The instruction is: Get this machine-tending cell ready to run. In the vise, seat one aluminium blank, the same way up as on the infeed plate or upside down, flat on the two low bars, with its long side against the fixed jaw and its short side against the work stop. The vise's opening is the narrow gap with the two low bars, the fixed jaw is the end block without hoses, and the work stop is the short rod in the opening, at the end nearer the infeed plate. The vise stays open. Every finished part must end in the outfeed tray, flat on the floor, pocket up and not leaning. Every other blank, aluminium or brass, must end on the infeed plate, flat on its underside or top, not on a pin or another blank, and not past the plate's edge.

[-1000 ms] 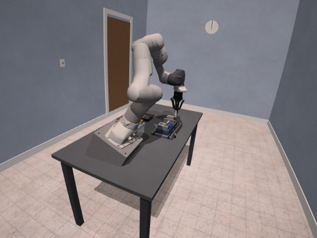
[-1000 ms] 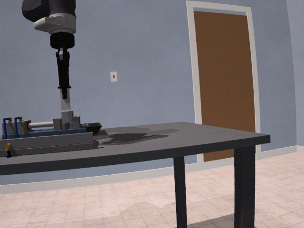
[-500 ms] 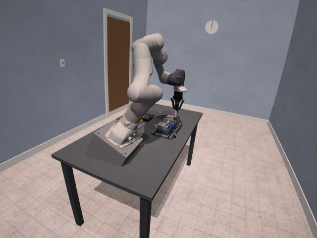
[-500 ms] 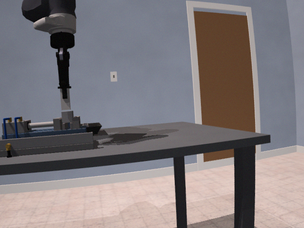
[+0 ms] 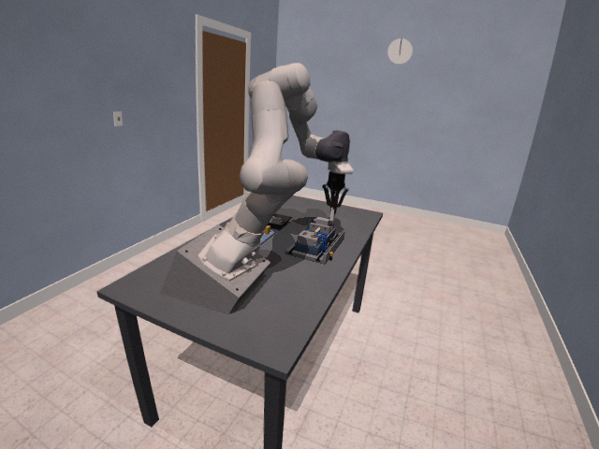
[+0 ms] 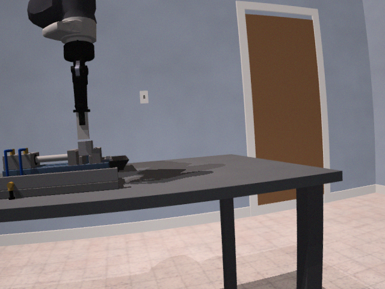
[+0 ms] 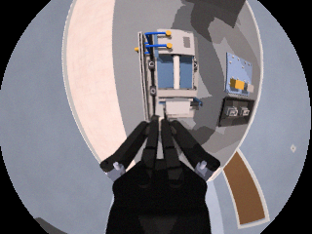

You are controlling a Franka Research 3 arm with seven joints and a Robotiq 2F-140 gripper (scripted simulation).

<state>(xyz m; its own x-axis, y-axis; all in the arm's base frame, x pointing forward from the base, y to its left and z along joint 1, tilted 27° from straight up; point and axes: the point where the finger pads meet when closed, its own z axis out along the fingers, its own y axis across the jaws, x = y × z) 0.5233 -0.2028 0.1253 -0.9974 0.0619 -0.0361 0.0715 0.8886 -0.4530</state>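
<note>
Now: hand 9 cm to the right of the work stop and 6 cm above it. The rest, counted from my hand: vise guard rail (12 cm below, 8 cm behind, 4 cm to the right); then vise (11 cm below, 7 cm behind, 5 cm to the left); then brass blank (33 cm to the left, 13 cm below, 5 cm behind).
</note>
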